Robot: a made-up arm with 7 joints. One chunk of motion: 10 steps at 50 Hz.
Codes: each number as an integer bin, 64 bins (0 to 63) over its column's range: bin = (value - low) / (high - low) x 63, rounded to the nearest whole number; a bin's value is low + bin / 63 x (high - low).
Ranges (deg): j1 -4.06..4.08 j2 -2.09..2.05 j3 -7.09..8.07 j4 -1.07..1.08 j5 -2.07..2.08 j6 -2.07..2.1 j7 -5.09..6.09
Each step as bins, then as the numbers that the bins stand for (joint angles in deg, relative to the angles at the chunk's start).
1 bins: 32 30 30 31 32 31 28
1 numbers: 0.07 -0.12 0.13 -0.01 0.04 -0.02 -0.12
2 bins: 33 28 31 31 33 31 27
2 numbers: 0.20 -0.25 0.37 -0.01 0.10 -0.02 -0.30
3 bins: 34 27 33 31 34 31 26
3 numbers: 0.33 -0.32 0.85 -0.01 0.17 -0.02 -0.48
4 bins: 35 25 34 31 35 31 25
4 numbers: 0.46 -0.45 1.09 -0.01 0.24 -0.02 -0.65
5 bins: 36 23 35 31 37 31 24
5 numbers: 0.59 -0.58 1.33 -0.01 0.37 -0.02 -0.83
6 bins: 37 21 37 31 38 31 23
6 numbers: 0.72 -0.71 1.81 -0.01 0.43 -0.02 -1.01
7 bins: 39 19 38 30 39 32 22
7 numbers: 0.98 -0.84 2.05 -0.05 0.50 0.05 -1.19
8 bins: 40 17 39 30 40 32 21
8 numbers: 1.11 -0.97 2.29 -0.05 0.56 0.05 -1.36
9 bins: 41 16 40 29 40 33 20
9 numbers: 1.24 -1.04 2.54 -0.08 0.56 0.11 -1.54
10 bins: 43 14 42 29 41 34 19
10 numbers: 1.50 -1.17 3.02 -0.08 0.63 0.18 -1.72
